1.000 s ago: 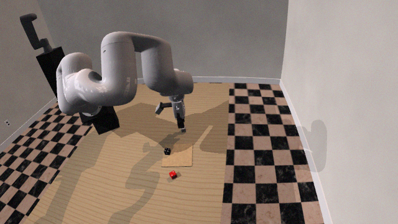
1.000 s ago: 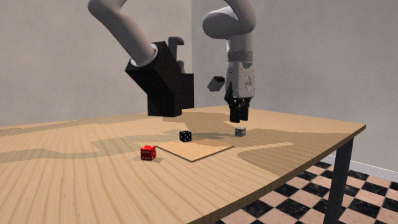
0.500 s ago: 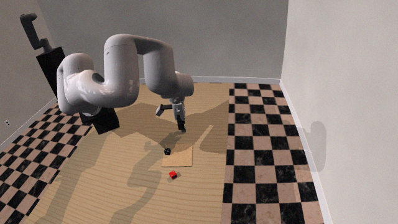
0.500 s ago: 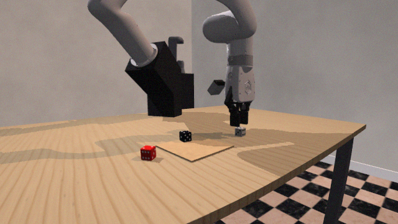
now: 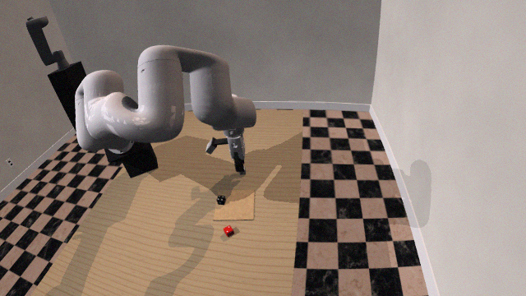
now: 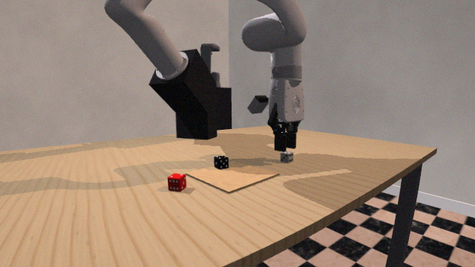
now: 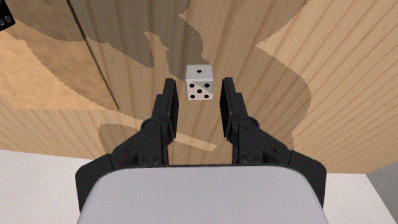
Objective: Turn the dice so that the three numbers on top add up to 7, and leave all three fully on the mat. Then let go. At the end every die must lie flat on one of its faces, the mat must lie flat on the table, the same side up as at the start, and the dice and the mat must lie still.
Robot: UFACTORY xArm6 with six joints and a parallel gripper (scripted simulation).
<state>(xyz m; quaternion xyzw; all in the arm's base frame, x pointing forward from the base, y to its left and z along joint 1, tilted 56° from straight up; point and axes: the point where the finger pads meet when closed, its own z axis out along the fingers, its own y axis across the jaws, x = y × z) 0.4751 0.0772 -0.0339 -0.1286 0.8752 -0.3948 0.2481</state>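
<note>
The white die lies 4 cm below my hand. Round my hand: tan mat (17 cm to the right, 5 cm below, 2 cm behind); red die (29 cm to the right, 4 cm below, 3 cm behind); black die (16 cm to the right, 6 cm behind, 3 cm below).
</note>
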